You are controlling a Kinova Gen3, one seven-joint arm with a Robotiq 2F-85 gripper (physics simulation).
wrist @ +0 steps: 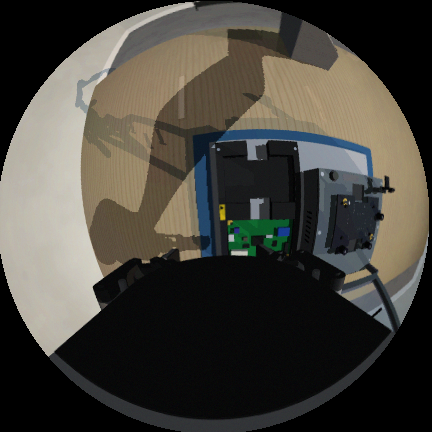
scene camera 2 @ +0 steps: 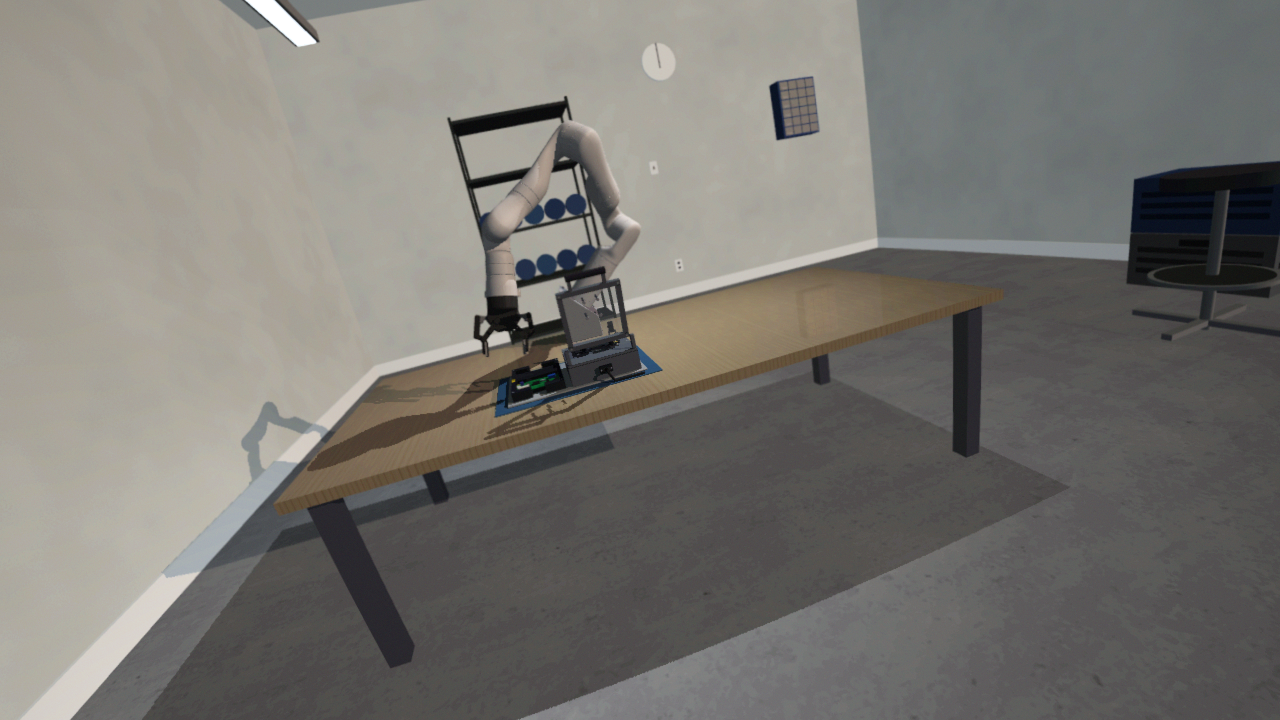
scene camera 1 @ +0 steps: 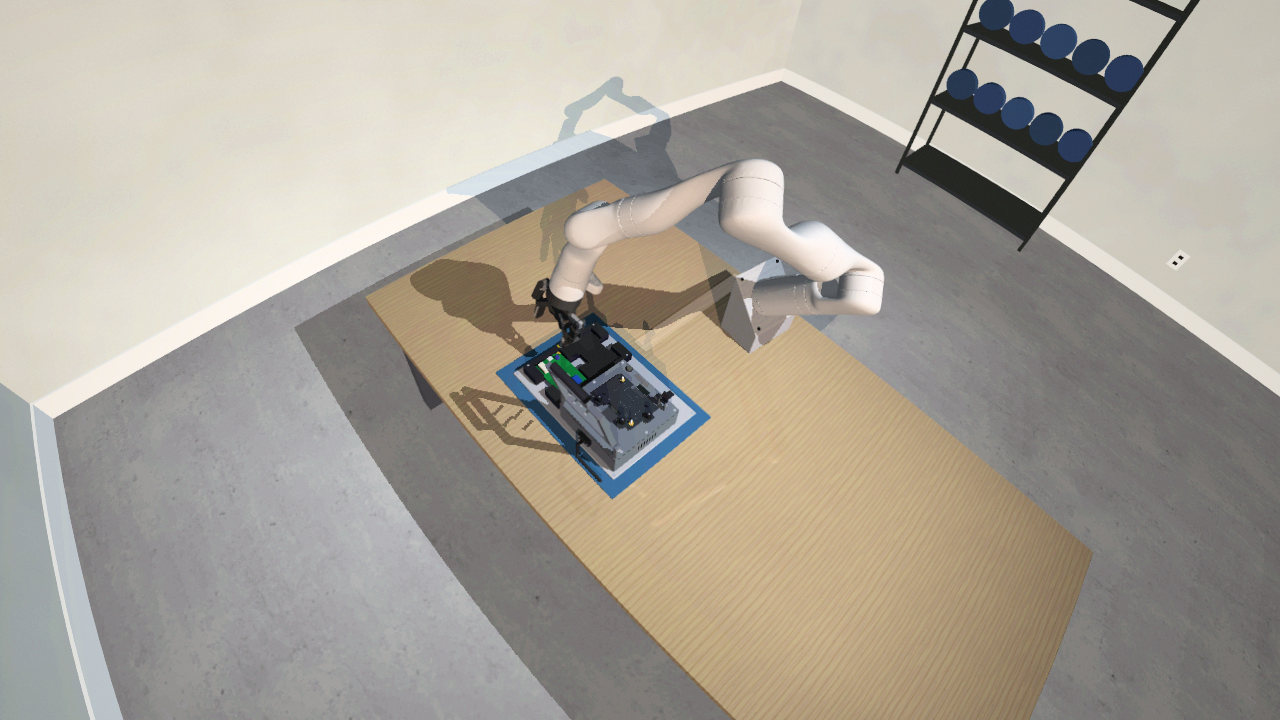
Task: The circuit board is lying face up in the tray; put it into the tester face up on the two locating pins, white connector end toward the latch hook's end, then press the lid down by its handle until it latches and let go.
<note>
The gripper (scene camera 2: 506, 355) is open, with nothing in its grasp. Also in view: a green circuit board (wrist: 243, 235). Further things: a clear lid (scene camera 2: 591, 315) and a black pin plate (wrist: 353, 220).
The gripper also shows in the wrist view (wrist: 217, 255) and in scene camera 1 (scene camera 1: 550, 330).
</note>
